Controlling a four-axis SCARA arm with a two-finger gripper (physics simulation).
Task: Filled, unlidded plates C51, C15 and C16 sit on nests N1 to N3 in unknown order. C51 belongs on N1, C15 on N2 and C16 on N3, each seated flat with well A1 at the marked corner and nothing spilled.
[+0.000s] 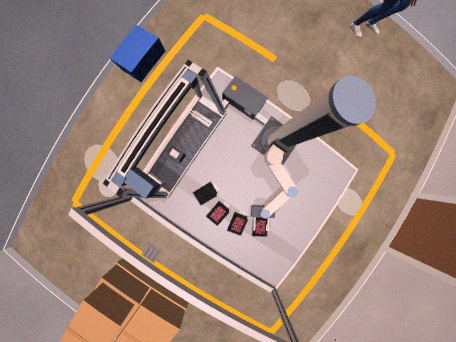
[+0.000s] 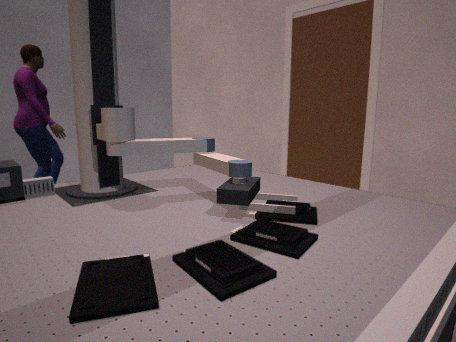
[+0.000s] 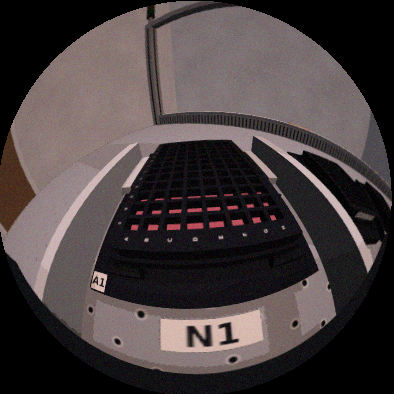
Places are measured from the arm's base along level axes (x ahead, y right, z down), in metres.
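Where they show: gripper, fingertip midpoint: (image 1: 260,230) (image 2: 296,204) (image 3: 196,145); arm's base, origin of the base link: (image 2: 103,193).
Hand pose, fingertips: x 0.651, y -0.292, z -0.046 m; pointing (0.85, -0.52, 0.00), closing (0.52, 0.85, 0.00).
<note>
Each offset is from my fingertips to the top centre of the thing. "*": to the spot under its first point.
My gripper (image 1: 260,224) (image 2: 295,204) (image 3: 196,145) is shut on the long sides of a black plate {dx -0.021, dy +0.013, dz +0.005 m} (image 1: 260,228) (image 2: 288,203) (image 3: 200,244) with red-filled wells. The plate is level at nest N1 {dx -0.021, dy +0.012, dz +0.016 m} (image 2: 311,216) (image 3: 200,296), low in or just over it; full seating cannot be told. Its lettered row A is on the same side as the nest's A1 tag {* dx -0.114, dy +0.006, dz +0.021 m} (image 3: 98,281). Its code does not show. A second filled plate {dx +0.061, dy +0.173, dz +0.007 m} (image 1: 237,224) (image 2: 272,232) sits on the neighbouring nest and a third {dx +0.080, dy +0.350, dz +0.007 m} (image 1: 218,213) (image 2: 220,257) on the one beyond. Their codes are unreadable. No spill is visible.
A fourth, empty black nest {dx +0.006, dy +0.519, dz +0.016 m} (image 1: 205,193) (image 2: 115,285) lies at the end of the arc. The arm's column (image 1: 310,120) (image 2: 82,100) stands behind. A gantry machine (image 1: 150,130) and a dark box {* dx -0.763, dy +0.685, dz -0.081 m} (image 1: 245,96) are at the table's edge. A person (image 1: 372,22) (image 2: 31,100) stands beyond the table.
</note>
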